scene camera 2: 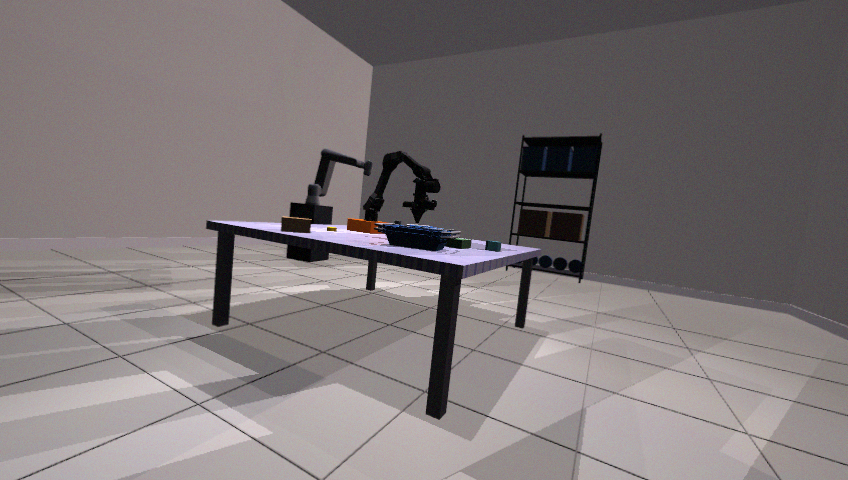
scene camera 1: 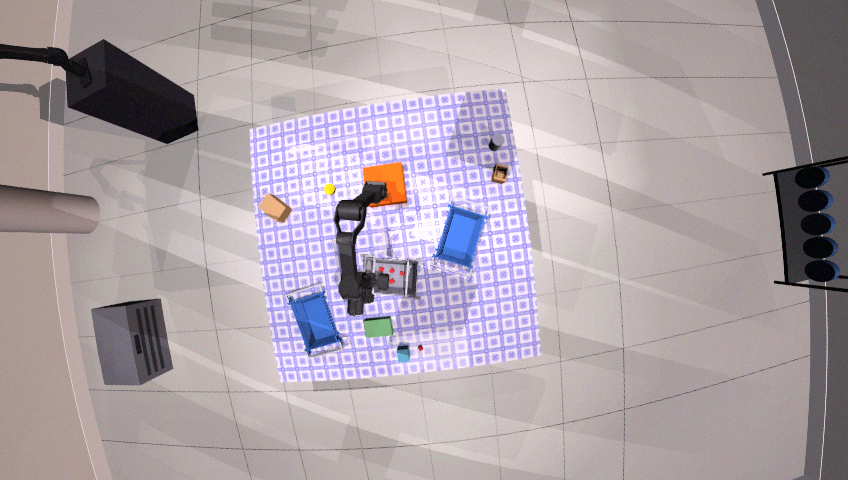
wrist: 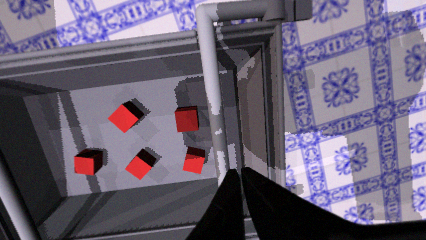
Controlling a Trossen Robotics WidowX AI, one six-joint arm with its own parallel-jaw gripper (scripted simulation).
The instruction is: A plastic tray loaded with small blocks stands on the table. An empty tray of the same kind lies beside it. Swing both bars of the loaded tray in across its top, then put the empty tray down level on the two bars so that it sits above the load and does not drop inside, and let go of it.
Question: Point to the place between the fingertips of my gripper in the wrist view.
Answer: At 239, 176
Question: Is my gripper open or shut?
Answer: Shut.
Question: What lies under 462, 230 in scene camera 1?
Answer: A blue tray.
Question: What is my gripper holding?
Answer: Nothing.
